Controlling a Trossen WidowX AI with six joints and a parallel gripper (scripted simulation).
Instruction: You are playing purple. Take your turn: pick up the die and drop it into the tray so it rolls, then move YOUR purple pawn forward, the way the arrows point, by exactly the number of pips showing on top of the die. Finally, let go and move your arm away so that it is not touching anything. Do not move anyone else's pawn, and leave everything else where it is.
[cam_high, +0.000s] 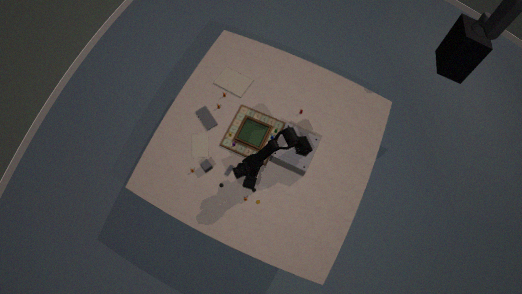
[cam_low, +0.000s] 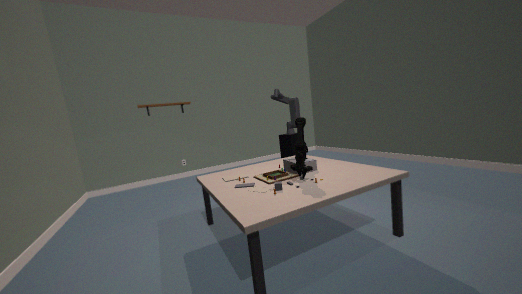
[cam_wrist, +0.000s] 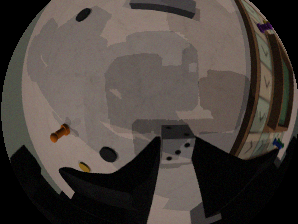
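Right now the purple pawn is 15 cm ahead of my gripper tip, 15 cm to the right of it and 2 cm above it. The rest, counted from my gripper tip: green tray: 7 cm ahead, 24 cm to the right; then yellow pawn: 19 cm ahead, 20 cm to the right, 2 cm above; then die: right at my gripper tip.
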